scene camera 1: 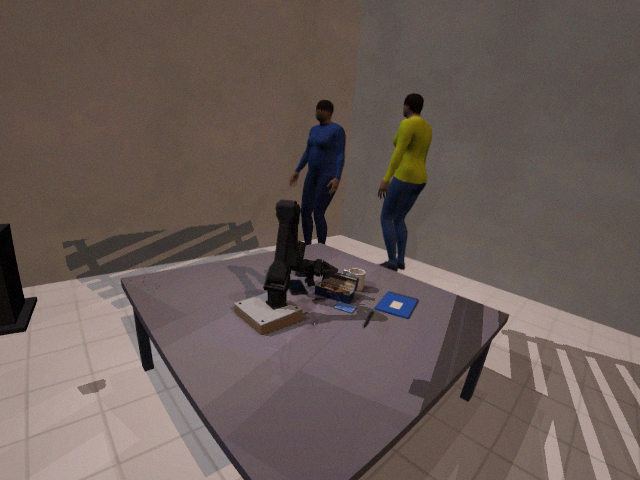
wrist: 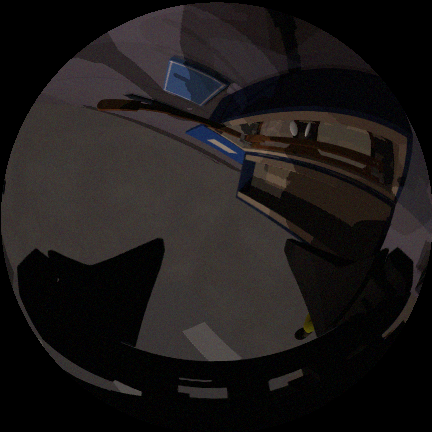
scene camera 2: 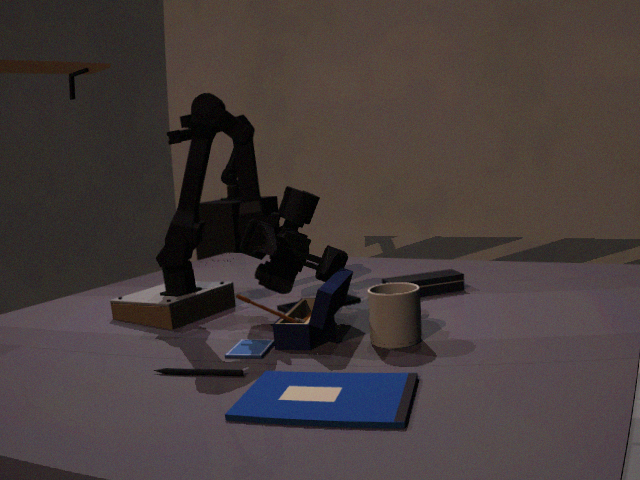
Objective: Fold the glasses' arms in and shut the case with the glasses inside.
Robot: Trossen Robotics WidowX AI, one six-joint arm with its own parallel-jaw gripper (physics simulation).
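Where they show: gripper, fingertip midpoint: (scene camera 1: 337,271) (wrist: 226,245) (scene camera 2: 301,262); arm's base, origin of the base link: (scene camera 1: 276,303) (scene camera 2: 180,292).
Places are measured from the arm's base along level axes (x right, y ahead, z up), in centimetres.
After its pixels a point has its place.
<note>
The navy case (scene camera 1: 333,296) @[z -3.2, x -0.5, y 28.7 cm] (scene camera 2: 292,336) @[z -2.5, x 4.7, y 34.6 cm] (wrist: 325,89) stands on the table with its lid (scene camera 2: 330,302) @[z 2.8, x 1.5, y 40.1 cm] (wrist: 325,210) @[z 1.7, x -7.3, y 34.7 cm] raised on the mug side. The brown glasses (scene camera 2: 266,310) @[z 0.5, x 3.2, y 27.8 cm] (wrist: 170,112) @[z 1.2, x 2.9, y 26.3 cm] lie in the case. One of their arms sticks out past the case's end, slanting upward; in the wrist view another brown bar lies along the inside of the case, and I cannot tell clearly whether it is the other arm. My gripper (scene camera 1: 321,273) (scene camera 2: 303,272) @[z 7.6, x -2.5, y 31.1 cm] (wrist: 226,245) @[z 7.6, x -2.5, y 31.1 cm] is open and empty, low and close to the case on its far side in the second scene view. The right finger overlaps the lid's edge in the wrist view.
A beige mug (scene camera 1: 357,279) (scene camera 2: 394,317) stands behind the lid. A blue card (scene camera 1: 344,307) @[z -4.3, x 8.3, y 27.8 cm] (scene camera 2: 249,349) @[z -4.3, x 9.0, y 29.2 cm] (wrist: 195,84) @[z -4.3, x 6.9, y 28.5 cm], a dark pen (scene camera 1: 368,318) @[z -3.9, x 20.5, y 30.0 cm] (scene camera 2: 206,372) @[z -4.2, x 20.0, y 31.6 cm] and a blue notebook (scene camera 1: 408,305) @[z -4.0, x 21.2, y 54.4 cm] (scene camera 2: 361,392) @[z -4.0, x 14.7, y 55.0 cm] lie nearby. A long black box (scene camera 2: 429,283) @[z -2.2, x -33.2, y 37.2 cm] lies farther back.
</note>
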